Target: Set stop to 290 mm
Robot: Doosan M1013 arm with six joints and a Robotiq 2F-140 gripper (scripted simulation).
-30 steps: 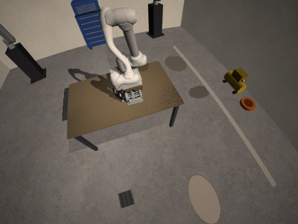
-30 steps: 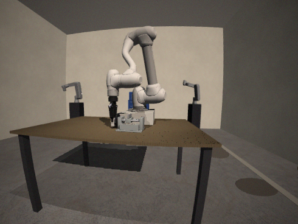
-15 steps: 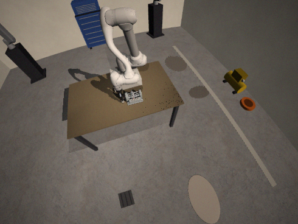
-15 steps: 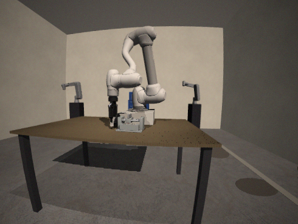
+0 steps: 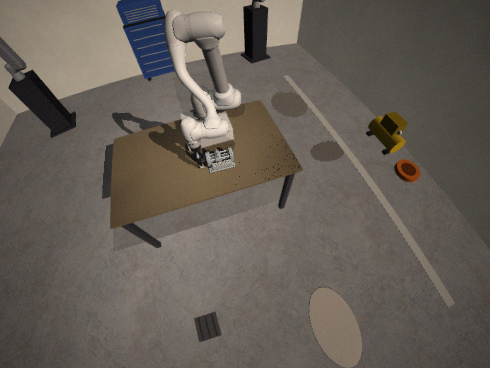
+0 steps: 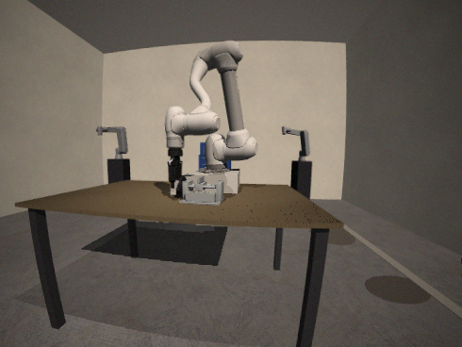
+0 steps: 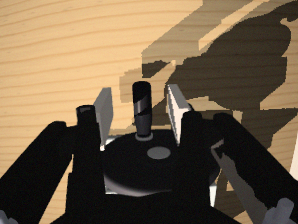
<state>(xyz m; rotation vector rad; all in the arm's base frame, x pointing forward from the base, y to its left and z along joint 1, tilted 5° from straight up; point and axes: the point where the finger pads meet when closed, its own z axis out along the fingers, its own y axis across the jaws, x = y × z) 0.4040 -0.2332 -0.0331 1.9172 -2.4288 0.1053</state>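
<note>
Now: hand 2 cm above the black handwheel handle. From my hand the other things lie so: grey stop fixture: 3 cm ahead, 13 cm to the left, 3 cm above.
</note>
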